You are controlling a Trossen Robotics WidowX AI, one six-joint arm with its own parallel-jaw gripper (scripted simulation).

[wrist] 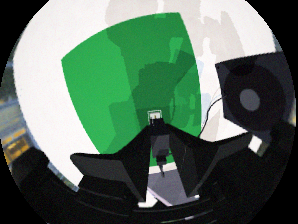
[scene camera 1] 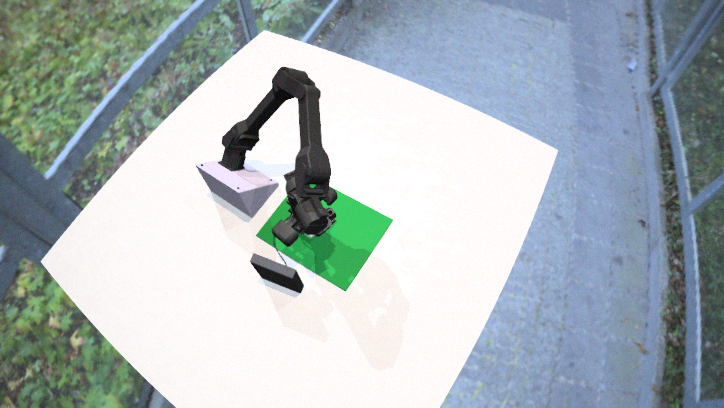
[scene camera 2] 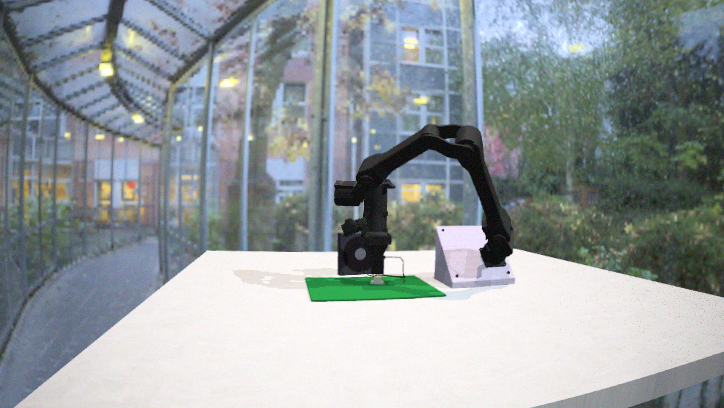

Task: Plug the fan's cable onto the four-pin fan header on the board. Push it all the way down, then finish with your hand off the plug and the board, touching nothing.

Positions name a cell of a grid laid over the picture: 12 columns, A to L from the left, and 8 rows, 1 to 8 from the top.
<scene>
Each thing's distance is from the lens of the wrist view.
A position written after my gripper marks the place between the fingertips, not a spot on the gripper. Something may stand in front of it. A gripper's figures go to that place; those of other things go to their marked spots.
my gripper (wrist: G5): 10 cm
black plug (wrist: G5): 7 cm
green board (wrist: E3): 13 cm
The marked spots on the black plug and the green board are 10 cm apart.
</scene>
